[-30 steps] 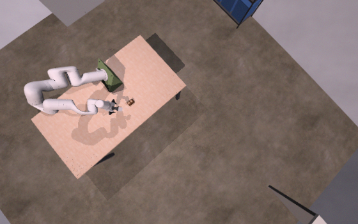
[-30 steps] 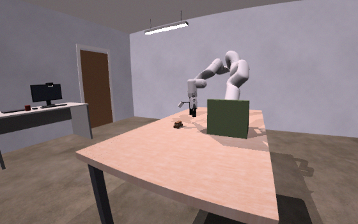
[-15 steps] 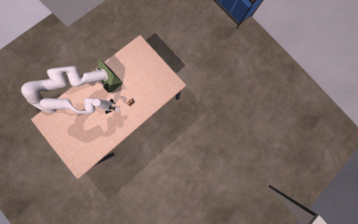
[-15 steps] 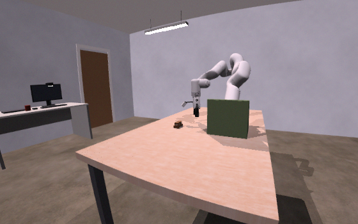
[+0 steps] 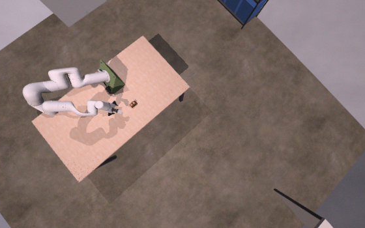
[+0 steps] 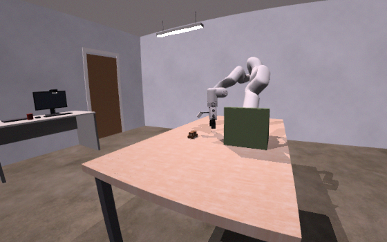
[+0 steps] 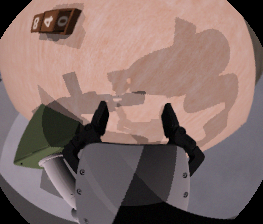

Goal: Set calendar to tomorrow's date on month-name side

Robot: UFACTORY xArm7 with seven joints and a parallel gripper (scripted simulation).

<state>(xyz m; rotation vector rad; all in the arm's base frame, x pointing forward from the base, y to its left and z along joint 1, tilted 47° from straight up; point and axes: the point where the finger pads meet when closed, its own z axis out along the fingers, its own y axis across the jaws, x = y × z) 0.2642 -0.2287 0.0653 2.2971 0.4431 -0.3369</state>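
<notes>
Right now the digit cube is 90 mm ahead of my hand, 160 mm to the left of it and 20 mm below it. The rest, counted from my hand: tray (90 mm ahead, 170 mm to the left, 40 mm below); then calendar cube (100 mm ahead, 190 mm to the left, 20 mm below).
</notes>
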